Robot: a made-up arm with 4 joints.
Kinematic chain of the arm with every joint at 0, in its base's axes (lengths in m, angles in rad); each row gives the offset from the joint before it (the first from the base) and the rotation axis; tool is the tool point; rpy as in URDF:
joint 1: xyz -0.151 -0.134 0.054 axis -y
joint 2: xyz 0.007 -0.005 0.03 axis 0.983 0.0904 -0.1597
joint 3: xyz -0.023 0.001 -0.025 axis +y
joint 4: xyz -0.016 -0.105 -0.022 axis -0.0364 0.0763 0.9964
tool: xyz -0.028 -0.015 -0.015 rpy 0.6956 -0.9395 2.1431
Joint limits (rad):
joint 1: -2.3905..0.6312
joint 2: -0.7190..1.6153
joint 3: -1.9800..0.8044
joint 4: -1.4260..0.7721
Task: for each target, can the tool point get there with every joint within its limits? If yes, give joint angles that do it. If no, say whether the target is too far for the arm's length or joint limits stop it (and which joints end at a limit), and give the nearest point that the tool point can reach.
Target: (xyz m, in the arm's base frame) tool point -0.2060 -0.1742 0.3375
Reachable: no: too far | nearest point -0.1750 -0.1558 0.1777 | short by 0.164 m
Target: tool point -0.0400 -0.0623 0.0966
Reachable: no: joint limits stop it (at a limit: joint 1, joint 2, joint 4) | nearest point -0.1132 -0.0859 0.1271 | short by 0.083 m
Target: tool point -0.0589 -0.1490 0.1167
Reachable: no: joint limits stop it (at a limit: joint 1, joint 3) | nearest point -0.1165 -0.1454 0.1419 | short by 0.063 m
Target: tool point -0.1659 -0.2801 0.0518
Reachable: yes | joints -0.5626 -0.3302 -0.7933 0.0357
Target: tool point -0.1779 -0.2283 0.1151
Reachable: yes | joints -1.8593 0.0130 -0.2031 -0.9417
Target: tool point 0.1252 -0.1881 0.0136
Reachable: no: too far | nearest point -0.0435 -0.2459 0.0383 | short by 0.180 m
